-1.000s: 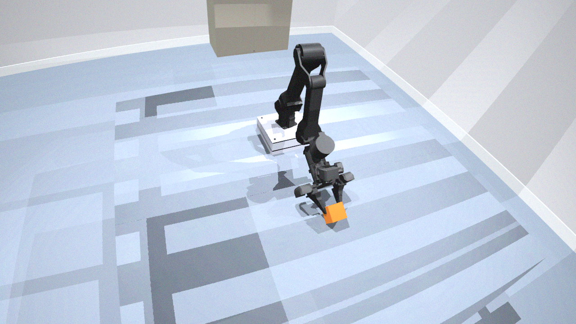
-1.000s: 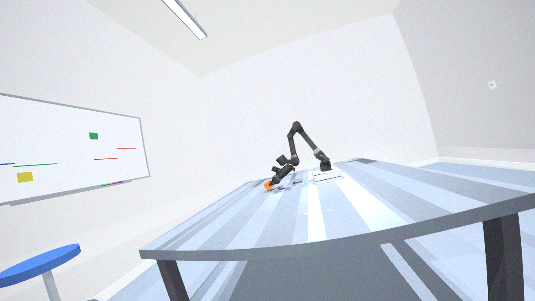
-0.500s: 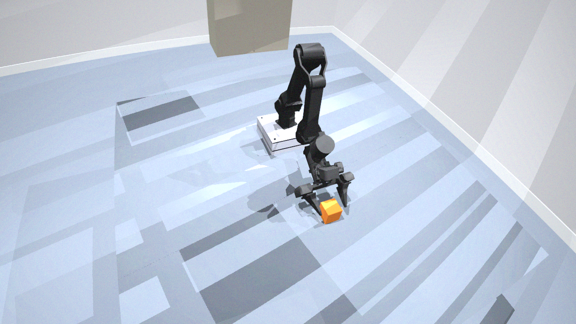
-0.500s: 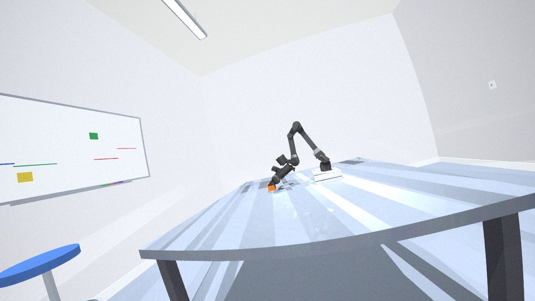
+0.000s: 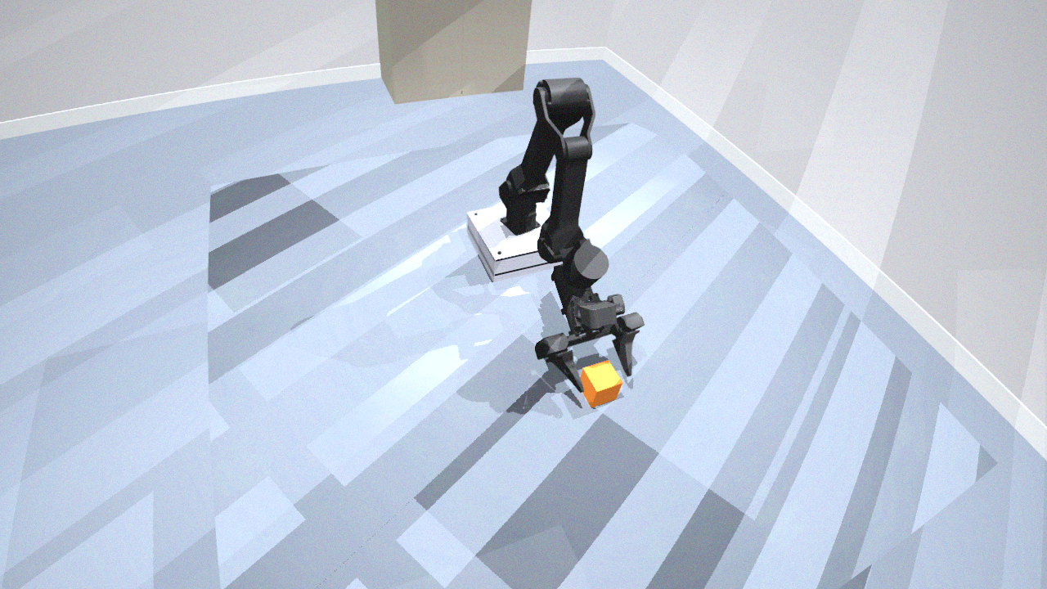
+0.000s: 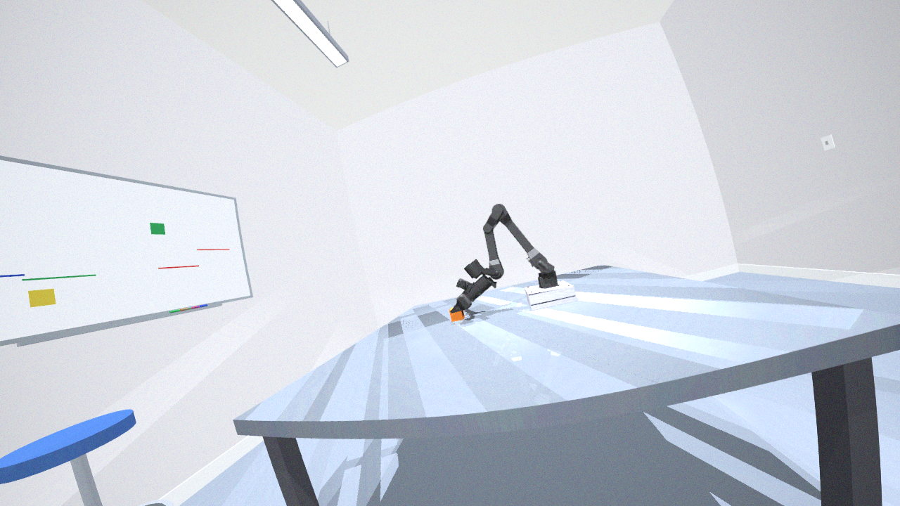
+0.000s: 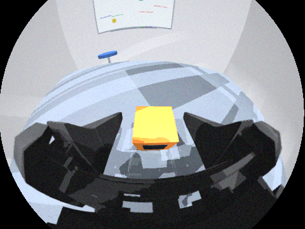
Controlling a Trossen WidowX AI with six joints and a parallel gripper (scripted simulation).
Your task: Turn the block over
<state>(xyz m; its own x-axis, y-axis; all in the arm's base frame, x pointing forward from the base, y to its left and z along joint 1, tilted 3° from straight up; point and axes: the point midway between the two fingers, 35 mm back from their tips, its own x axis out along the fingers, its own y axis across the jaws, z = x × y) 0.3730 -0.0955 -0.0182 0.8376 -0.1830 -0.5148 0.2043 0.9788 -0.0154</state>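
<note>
Now: gripper tip 3 cm past the orange block and 2 cm above it.
</note>
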